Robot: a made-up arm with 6 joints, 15 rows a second.
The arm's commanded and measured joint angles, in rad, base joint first. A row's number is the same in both.
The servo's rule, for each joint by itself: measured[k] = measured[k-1] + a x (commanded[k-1-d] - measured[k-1]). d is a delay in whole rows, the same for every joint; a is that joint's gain. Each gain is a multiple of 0.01, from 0.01 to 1. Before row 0 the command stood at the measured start. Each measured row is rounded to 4 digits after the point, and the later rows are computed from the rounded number. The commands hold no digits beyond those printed.
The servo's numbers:
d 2
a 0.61 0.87 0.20 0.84 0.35 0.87
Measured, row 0: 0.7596 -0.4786 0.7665 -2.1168 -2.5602 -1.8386
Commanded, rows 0 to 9: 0.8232 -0.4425 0.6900 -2.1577 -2.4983 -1.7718; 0.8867 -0.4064 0.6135 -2.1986 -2.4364 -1.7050; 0.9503 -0.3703 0.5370 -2.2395 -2.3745 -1.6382; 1.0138 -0.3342 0.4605 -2.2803 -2.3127 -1.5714; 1.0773 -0.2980 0.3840 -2.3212 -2.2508 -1.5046; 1.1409 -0.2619 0.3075 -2.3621 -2.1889 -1.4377; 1.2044 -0.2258 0.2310 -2.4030 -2.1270 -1.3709; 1.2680 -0.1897 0.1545 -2.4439 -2.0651 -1.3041; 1.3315 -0.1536 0.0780 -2.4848 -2.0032 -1.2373; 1.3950 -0.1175 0.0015 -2.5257 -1.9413 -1.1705
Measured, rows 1 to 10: 0.7596 -0.4786 0.7665 -2.1168 -2.5602 -1.8386; 0.7596 -0.4786 0.7665 -2.1168 -2.5602 -1.8386; 0.7984 -0.4472 0.7512 -2.1512 -2.5385 -1.7805; 0.8523 -0.4117 0.7237 -2.1910 -2.5028 -1.7148; 0.9121 -0.3757 0.6864 -2.2317 -2.4579 -1.6482; 0.9741 -0.3396 0.6412 -2.2725 -2.4071 -1.5814; 1.0371 -0.3034 0.5898 -2.3134 -2.3524 -1.5146; 1.1004 -0.2673 0.5333 -2.3543 -2.2952 -1.4477; 1.1638 -0.2312 0.4728 -2.3952 -2.2363 -1.3809; 1.2274 -0.1951 0.4091 -2.4361 -2.1764 -1.3141
